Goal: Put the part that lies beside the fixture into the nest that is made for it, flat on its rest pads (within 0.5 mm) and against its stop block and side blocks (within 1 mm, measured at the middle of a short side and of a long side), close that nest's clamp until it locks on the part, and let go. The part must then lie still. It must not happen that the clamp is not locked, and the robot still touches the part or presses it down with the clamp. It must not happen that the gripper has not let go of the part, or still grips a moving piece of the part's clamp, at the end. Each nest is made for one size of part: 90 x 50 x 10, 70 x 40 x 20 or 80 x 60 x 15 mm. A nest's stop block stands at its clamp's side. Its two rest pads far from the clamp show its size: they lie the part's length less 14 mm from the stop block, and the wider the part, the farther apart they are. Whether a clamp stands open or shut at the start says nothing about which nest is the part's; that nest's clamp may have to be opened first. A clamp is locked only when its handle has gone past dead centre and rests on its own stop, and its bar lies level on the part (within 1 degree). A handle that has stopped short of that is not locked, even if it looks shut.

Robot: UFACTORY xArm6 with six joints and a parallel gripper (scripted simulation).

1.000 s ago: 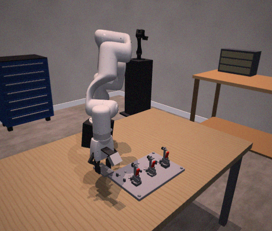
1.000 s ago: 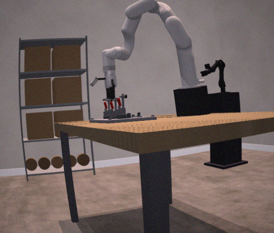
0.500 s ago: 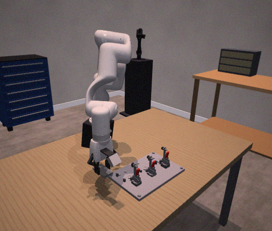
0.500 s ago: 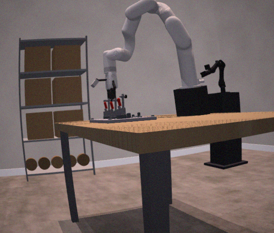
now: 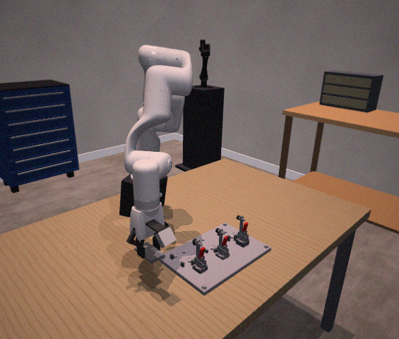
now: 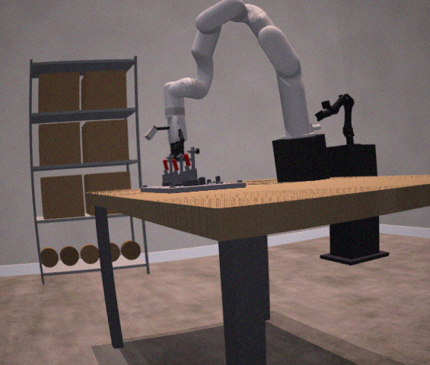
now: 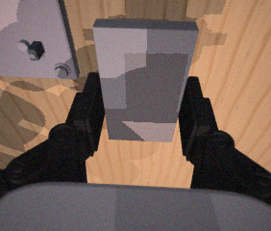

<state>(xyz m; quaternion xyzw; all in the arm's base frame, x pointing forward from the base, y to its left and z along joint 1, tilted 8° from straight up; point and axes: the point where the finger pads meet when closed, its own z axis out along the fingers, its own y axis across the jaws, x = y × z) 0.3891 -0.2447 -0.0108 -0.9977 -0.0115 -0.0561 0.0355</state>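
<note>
Now: the grey fixture plate 5 cm ahead of my hand, 25 cm to the left of it and 11 cm below it. From my hand the other things lie so: grey block part 2 cm below.
</note>
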